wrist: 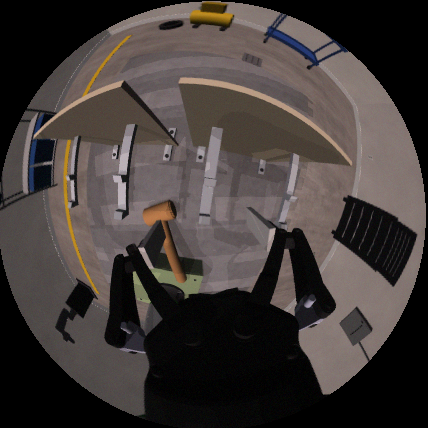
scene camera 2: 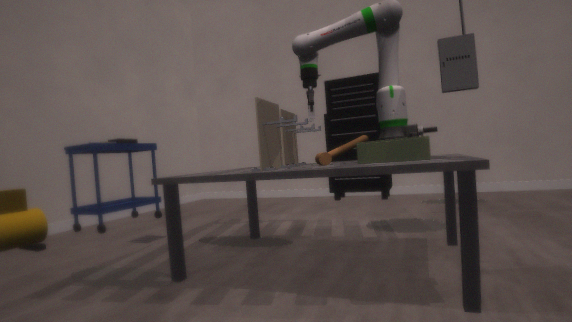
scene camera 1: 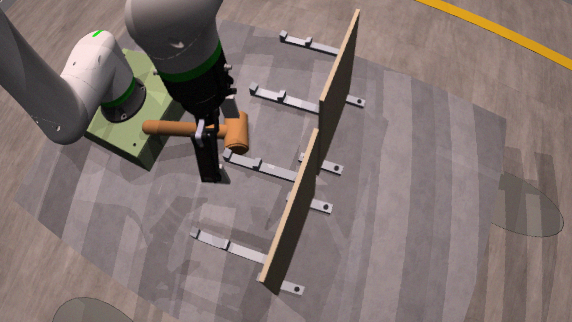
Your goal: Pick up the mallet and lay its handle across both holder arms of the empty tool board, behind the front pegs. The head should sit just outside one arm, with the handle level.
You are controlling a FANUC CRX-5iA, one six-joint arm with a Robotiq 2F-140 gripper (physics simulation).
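Places are measured from the arm's base along level axes (x up, y ahead, z left), in millimetres.
Pixels of known places: gripper, between the fingertips: [wrist: 204, 222] [scene camera 2: 311, 120] [scene camera 1: 227, 148]; arm's base, origin of its link: [wrist: 167, 292] [scene camera 2: 394, 139] [scene camera 1: 123, 100].
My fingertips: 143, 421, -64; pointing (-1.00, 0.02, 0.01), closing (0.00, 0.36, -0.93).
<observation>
Ahead of a thing's pixels: the offset from my fingertips to its top centre, as dx, dy, dz. "spot": to the spot under its first point.
The orange mallet lies tilted, its head @(spot: -177, -70, +112) [scene camera 1: 237, 132] [scene camera 2: 324, 158] [wrist: 159, 212] low at the table and its handle @(spot: -127, -222, +34) [scene camera 1: 167, 128] [scene camera 2: 351, 145] [wrist: 174, 260] rising onto the green base block. My gripper [scene camera 1: 226, 141] [scene camera 2: 311, 116] [wrist: 204, 222] is open and empty, high above the table. In the wrist view the mallet shows near the left finger. Two upright tool boards stand side by side, one [scene camera 1: 340, 90] [scene camera 2: 269, 132] [wrist: 100, 120] and the other [scene camera 1: 295, 215] [scene camera 2: 289, 135] [wrist: 240, 120]. Each has two pegged holder arms with no tool on them. One finger partly hides the handle in scene camera 1.
The green base block [scene camera 1: 142, 155] [scene camera 2: 395, 150] [wrist: 195, 267] carries the arm. The table [scene camera 1: 425, 200] [scene camera 2: 320, 173] bears the boards, whose feet extend behind them. A black tool cabinet [scene camera 2: 357, 182] [wrist: 372, 240] and a blue cart [scene camera 2: 112, 148] [wrist: 292, 45] stand away from the table.
</observation>
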